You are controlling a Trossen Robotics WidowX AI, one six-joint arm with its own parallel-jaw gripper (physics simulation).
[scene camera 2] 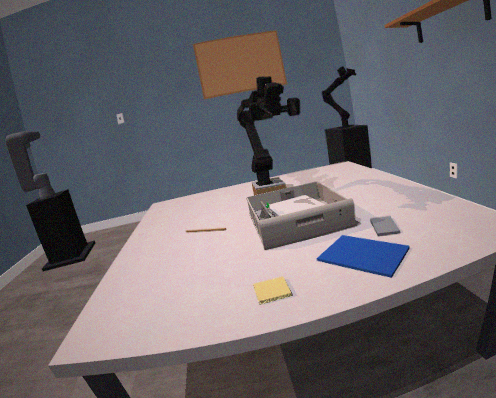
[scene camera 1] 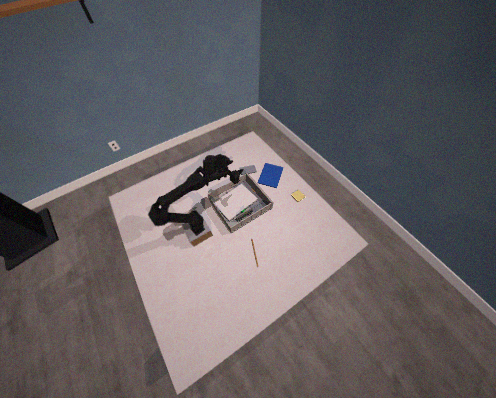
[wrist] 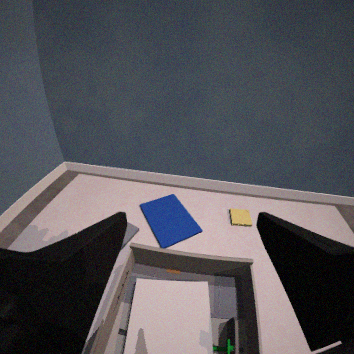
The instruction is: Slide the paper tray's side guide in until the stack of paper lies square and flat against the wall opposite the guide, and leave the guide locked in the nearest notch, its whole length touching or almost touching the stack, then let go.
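Frame: origin at the arm's base, x ahead, y left, z up, level; centimetres.
Where they show: gripper, between the fingertips: (scene camera 2: 284,114) (scene camera 1: 238,165) (wrist: 192,219); arm's base, origin of its link: (scene camera 2: 264,183) (scene camera 1: 197,229).
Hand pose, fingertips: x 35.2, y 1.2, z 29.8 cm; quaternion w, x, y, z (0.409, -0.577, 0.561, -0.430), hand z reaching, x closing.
Note:
Each offset is from my fingertips to the centre of the thing. "spot": to the spot under its first point.
The grey paper tray {dx -1.6, dy -1.2, dz -33.4 cm} (scene camera 1: 253,218) (scene camera 2: 300,232) (wrist: 192,257) stands on the table. The white paper stack {dx -3.5, dy +1.2, dz -35.1 cm} (scene camera 1: 240,202) (scene camera 2: 295,204) (wrist: 170,312) lies inside it. In the wrist view a narrow strip shows between the stack and the left wall; whether they touch farther down is hidden. The side guide {dx -6.0, dy -10.3, dz -33.8 cm} (wrist: 232,327), with a green tab {spot: dx -6.1, dy -10.1, dz -30.9 cm} (scene camera 1: 243,211) (scene camera 2: 267,205) (wrist: 229,346), stands on the stack's other side, with a gap between them in the wrist view. My gripper (scene camera 1: 235,176) (scene camera 2: 293,106) (wrist: 192,219) is open and empty, raised above the tray and apart from the guide.
A blue folder {dx +33.0, dy +3.0, dz -37.7 cm} (scene camera 1: 270,175) (scene camera 2: 364,255) (wrist: 171,220), a yellow note pad {dx +33.8, dy -23.8, dz -37.6 cm} (scene camera 1: 298,195) (scene camera 2: 272,289) (wrist: 240,217) and a small grey slab {dx +23.4, dy +18.5, dz -37.6 cm} (scene camera 1: 248,169) (scene camera 2: 385,225) (wrist: 131,234) lie beyond the tray. A brown stick {dx -17.3, dy -33.2, dz -37.8 cm} (scene camera 1: 254,253) (scene camera 2: 206,230) lies beside it.

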